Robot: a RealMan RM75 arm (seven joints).
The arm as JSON. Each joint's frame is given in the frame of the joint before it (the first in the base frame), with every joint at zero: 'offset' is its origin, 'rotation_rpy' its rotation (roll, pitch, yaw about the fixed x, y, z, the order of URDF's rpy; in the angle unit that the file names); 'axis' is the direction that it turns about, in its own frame. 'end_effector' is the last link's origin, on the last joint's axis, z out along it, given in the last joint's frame.
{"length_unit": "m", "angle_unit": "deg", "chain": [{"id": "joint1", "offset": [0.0, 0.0, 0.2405], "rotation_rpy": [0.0, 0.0, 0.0], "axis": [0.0, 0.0, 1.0]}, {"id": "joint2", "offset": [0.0, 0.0, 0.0], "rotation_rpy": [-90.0, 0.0, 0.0], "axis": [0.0, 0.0, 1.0]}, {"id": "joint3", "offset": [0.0, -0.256, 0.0], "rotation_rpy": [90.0, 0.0, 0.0], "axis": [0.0, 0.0, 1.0]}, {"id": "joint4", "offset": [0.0, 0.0, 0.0], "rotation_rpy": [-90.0, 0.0, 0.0], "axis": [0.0, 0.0, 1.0]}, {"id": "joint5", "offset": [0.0, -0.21, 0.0], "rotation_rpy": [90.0, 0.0, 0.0], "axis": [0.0, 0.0, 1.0]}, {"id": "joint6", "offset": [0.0, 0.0, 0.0], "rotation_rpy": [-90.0, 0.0, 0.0], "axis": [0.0, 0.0, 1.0]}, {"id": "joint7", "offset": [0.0, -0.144, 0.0], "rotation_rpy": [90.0, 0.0, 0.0], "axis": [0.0, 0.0, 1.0]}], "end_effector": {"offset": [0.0, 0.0, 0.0], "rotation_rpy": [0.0, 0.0, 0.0]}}
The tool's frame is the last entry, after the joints.
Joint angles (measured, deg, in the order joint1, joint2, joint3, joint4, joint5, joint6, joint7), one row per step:
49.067 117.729 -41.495 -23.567 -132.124 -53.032 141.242
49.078 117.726 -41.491 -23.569 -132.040 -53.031 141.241
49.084 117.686 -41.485 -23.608 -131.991 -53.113 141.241
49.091 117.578 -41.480 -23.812 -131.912 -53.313 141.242
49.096 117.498 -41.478 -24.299 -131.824 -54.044 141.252
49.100 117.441 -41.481 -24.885 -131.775 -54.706 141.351
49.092 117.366 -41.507 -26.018 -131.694 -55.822 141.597
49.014 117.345 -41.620 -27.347 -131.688 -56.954 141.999
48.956 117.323 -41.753 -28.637 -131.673 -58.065 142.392
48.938 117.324 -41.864 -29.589 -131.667 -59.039 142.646
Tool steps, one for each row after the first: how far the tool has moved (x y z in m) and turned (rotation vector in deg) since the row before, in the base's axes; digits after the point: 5 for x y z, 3 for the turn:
-0.00022 0.00015 0.00007 0.042 0.074 -0.003
-0.00018 0.00019 0.00043 0.013 0.048 0.034
-0.00049 0.00076 0.00152 0.100 0.040 0.151
-0.00177 0.00051 0.00178 -0.167 0.230 0.414
-0.00188 0.00079 0.00203 -0.066 0.190 0.390
-0.00343 0.00151 0.00378 -0.033 0.308 0.673
-0.00338 0.00131 0.00390 -0.026 0.233 0.639
-0.00347 0.00118 0.00374 -0.058 0.208 0.649
-0.00298 0.00051 0.00241 -0.212 0.182 0.574

